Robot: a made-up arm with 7 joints. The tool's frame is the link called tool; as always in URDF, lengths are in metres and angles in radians. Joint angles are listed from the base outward.
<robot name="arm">
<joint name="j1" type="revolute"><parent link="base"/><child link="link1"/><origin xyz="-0.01 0.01 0.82" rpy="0 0 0"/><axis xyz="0 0 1"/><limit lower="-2.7" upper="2.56"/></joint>
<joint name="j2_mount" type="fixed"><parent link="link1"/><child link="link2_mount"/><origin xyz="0.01 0.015 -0.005" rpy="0 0 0"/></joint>
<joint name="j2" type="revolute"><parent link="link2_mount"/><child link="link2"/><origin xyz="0.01 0.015 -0.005" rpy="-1.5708 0 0"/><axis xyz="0 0 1"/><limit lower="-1.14" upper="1.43"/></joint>
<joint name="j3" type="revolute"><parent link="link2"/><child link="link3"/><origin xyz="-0.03 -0.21 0.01" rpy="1.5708 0 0"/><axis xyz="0 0 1"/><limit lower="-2.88" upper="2.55"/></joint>
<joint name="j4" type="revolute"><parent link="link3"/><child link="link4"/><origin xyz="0.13 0.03 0" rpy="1.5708 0 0"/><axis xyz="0 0 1"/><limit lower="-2.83" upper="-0.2"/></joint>
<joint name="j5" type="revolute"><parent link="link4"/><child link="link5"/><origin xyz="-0.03 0.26 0" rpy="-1.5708 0 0"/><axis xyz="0 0 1"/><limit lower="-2.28" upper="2.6"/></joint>
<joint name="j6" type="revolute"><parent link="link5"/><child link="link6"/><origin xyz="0.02 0.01 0.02" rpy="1.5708 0 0"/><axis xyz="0 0 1"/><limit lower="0.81" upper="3.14"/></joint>
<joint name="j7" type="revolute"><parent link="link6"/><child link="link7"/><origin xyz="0.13 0.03 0.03" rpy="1.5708 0 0"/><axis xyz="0 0 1"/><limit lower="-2.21" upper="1.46"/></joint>
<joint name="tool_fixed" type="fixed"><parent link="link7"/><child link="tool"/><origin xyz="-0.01 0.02 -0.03" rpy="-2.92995 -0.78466 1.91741"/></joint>
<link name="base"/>
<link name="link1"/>
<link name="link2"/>
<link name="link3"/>
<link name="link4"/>
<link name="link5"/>
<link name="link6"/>
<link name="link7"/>
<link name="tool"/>
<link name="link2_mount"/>
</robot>
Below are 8 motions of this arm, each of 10 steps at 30 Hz.
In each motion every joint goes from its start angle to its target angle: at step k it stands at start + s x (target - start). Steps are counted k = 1, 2, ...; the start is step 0. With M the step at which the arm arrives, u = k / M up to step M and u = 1 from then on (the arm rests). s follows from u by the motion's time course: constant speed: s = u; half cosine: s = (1 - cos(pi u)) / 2; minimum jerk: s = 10 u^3 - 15 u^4 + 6 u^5.
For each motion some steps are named. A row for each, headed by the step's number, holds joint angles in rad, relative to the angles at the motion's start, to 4 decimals.
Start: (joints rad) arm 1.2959 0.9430 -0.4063 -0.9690 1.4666 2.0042 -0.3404
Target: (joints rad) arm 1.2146 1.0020 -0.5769 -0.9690 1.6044 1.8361 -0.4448
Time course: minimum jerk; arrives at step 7
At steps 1, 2, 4, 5, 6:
1: -0.0019 0.0014 -0.0040 0.0000 0.0032 -0.0039 -0.0024
2: -0.0118 0.0085 -0.0247 0.0000 0.0199 -0.0243 -0.0151
4: -0.0514 0.0373 -0.1078 0.0000 0.0871 -0.1063 -0.0660
5: -0.0695 0.0505 -0.1459 0.0000 0.1179 -0.1438 -0.0893
6: -0.0794 0.0576 -0.1666 0.0000 0.1346 -0.1642 -0.1020

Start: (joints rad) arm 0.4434 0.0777 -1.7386 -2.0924 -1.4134 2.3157 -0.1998
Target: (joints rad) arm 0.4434 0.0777 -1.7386 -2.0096 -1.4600 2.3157 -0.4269
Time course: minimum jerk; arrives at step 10
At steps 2, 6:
2: 0.0000 0.0000 0.0000 0.0048 -0.0027 0.0000 -0.0132
6: 0.0000 0.0000 0.0000 0.0565 -0.0318 0.0000 -0.1550

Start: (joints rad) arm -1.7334 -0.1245 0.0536 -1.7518 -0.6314 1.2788 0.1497
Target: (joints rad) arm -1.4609 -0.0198 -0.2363 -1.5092 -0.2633 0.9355 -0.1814
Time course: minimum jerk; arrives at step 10
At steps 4, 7, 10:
4: 0.0865 0.0332 -0.0920 0.0770 0.1168 -0.1090 -0.1051
7: 0.2281 0.0876 -0.2426 0.2030 0.3081 -0.2873 -0.2771
10: 0.2725 0.1047 -0.2899 0.2426 0.3681 -0.3433 -0.3311

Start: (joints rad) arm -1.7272 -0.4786 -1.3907 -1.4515 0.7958 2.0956 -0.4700
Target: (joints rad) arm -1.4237 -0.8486 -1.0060 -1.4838 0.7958 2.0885 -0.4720
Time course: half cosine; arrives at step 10
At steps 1, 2, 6, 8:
1: 0.0074 -0.0091 0.0094 -0.0008 0.0000 -0.0002 0.0000
2: 0.0290 -0.0353 0.0367 -0.0031 0.0000 -0.0007 -0.0002
6: 0.1986 -0.2422 0.2518 -0.0211 0.0000 -0.0046 -0.0013
8: 0.2745 -0.3347 0.3480 -0.0292 0.0000 -0.0064 -0.0018

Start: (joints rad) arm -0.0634 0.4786 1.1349 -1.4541 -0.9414 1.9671 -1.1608
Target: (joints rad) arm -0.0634 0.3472 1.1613 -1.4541 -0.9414 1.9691 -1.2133
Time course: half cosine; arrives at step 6
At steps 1, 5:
1: 0.0000 -0.0088 0.0018 0.0000 0.0000 0.0001 -0.0035
5: 0.0000 -0.1226 0.0246 0.0000 0.0000 0.0019 -0.0490

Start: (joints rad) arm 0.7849 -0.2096 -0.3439 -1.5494 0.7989 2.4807 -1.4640
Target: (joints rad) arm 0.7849 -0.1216 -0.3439 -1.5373 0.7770 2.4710 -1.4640
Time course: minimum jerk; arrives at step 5
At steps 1, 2, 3, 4, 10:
1: 0.0000 0.0051 0.0000 0.0007 -0.0013 -0.0006 0.0000
2: 0.0000 0.0279 0.0000 0.0038 -0.0070 -0.0031 0.0000
3: 0.0000 0.0601 0.0000 0.0083 -0.0149 -0.0066 0.0000
4: 0.0000 0.0829 0.0000 0.0114 -0.0206 -0.0091 0.0000
10: 0.0000 0.0880 0.0000 0.0121 -0.0219 -0.0097 0.0000

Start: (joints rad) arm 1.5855 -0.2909 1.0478 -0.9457 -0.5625 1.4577 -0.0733
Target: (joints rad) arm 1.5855 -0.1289 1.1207 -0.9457 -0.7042 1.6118 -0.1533
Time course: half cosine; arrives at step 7
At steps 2, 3, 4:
2: 0.0000 0.0305 0.0137 0.0000 -0.0267 0.0290 -0.0151
3: 0.0000 0.0630 0.0283 0.0000 -0.0551 0.0599 -0.0311
4: 0.0000 0.0990 0.0446 0.0000 -0.0866 0.0942 -0.0489

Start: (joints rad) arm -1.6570 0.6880 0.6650 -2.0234 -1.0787 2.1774 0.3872
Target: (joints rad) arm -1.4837 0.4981 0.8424 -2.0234 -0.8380 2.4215 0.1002
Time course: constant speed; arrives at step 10
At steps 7, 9, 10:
7: 0.1213 -0.1329 0.1242 0.0000 0.1685 0.1709 -0.2009
9: 0.1560 -0.1709 0.1597 0.0000 0.2166 0.2197 -0.2583
10: 0.1733 -0.1899 0.1774 0.0000 0.2407 0.2441 -0.2870

